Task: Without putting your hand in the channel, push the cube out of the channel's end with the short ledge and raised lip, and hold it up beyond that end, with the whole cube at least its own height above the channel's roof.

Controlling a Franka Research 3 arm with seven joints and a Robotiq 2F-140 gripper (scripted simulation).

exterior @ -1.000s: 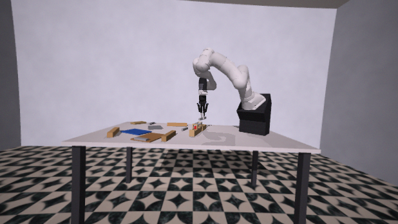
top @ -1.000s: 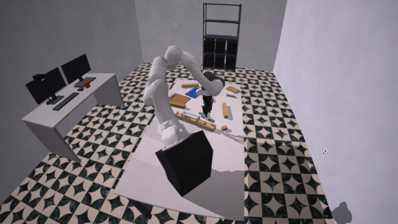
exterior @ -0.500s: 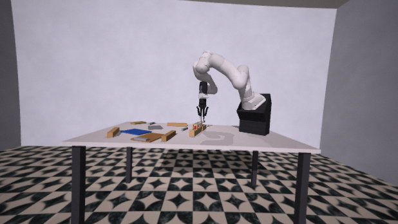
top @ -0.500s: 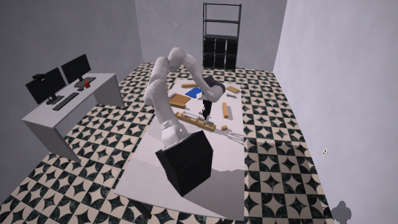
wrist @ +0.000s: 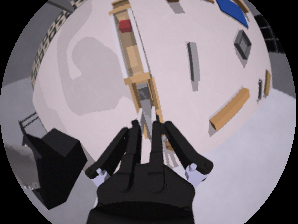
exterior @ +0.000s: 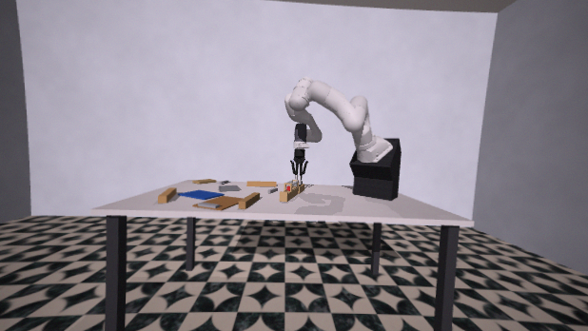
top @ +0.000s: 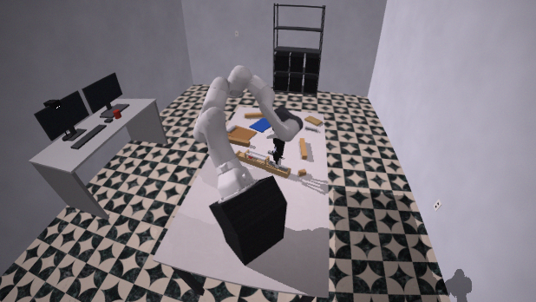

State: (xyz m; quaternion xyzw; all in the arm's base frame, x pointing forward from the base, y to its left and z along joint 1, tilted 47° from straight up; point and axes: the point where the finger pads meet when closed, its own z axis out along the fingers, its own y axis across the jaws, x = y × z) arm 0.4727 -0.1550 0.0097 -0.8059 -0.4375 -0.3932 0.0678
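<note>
My gripper is now 180 mm short of the grey rod, 50 mm to the right of it and 80 mm above it. The rest, counted from my hand: small wooden block (170 mm to the right, 70 mm below); wooden channel (50 mm ahead, 150 mm to the left, 30 mm below); red cube (70 mm ahead, 200 mm to the left, 30 mm below).
</note>
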